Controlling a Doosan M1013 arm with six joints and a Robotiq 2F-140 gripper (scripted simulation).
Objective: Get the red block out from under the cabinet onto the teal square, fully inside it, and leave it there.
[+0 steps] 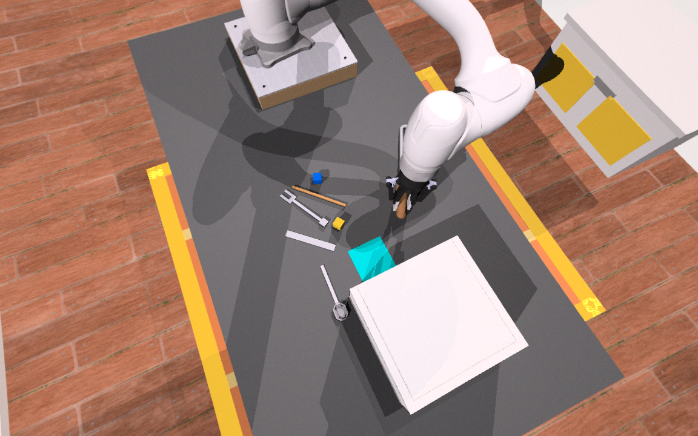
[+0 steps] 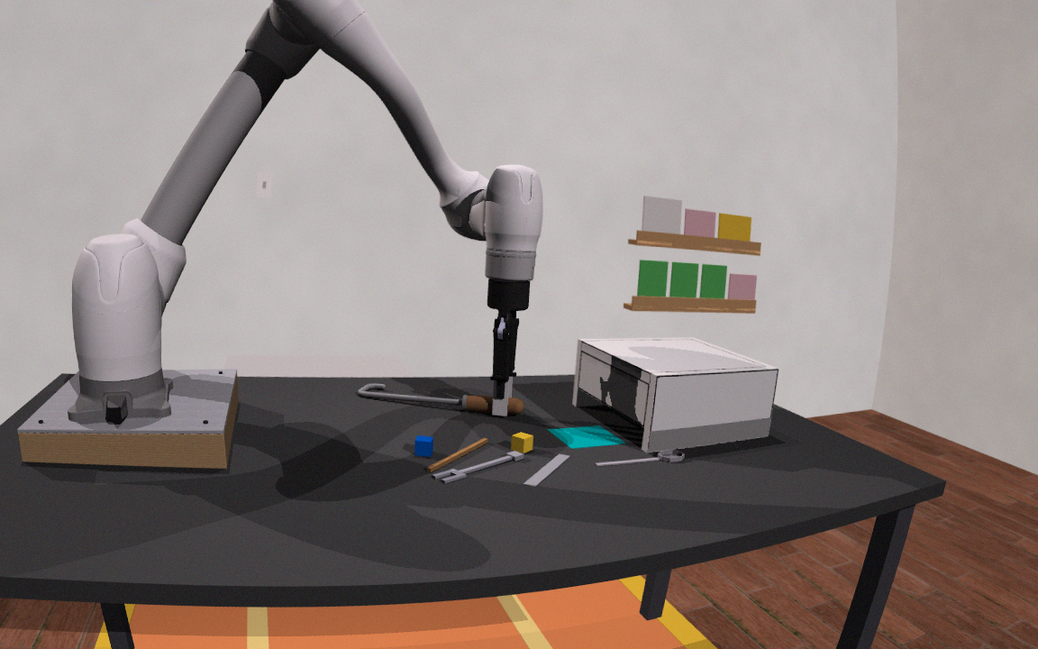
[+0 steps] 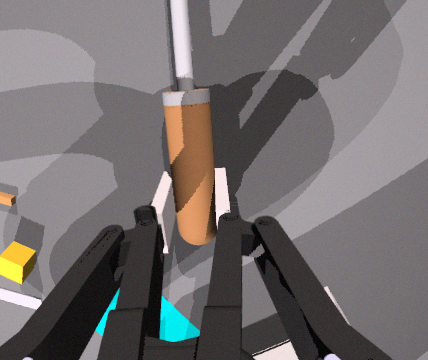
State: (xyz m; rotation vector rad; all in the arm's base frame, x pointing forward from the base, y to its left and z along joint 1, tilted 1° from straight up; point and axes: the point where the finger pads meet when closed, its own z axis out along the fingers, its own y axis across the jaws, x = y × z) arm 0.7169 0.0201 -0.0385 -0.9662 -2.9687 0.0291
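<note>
Now: hand 110 mm to the right of the hook tool, 90 mm past it and 20 mm above it. Also, from my hand: wooden stick (190 mm to the right, 160 mm behind, 30 mm below); then yellow block (190 mm to the right, 50 mm behind, 30 mm below); then teal square (160 mm to the right, 90 mm ahead, 40 mm below).
</note>
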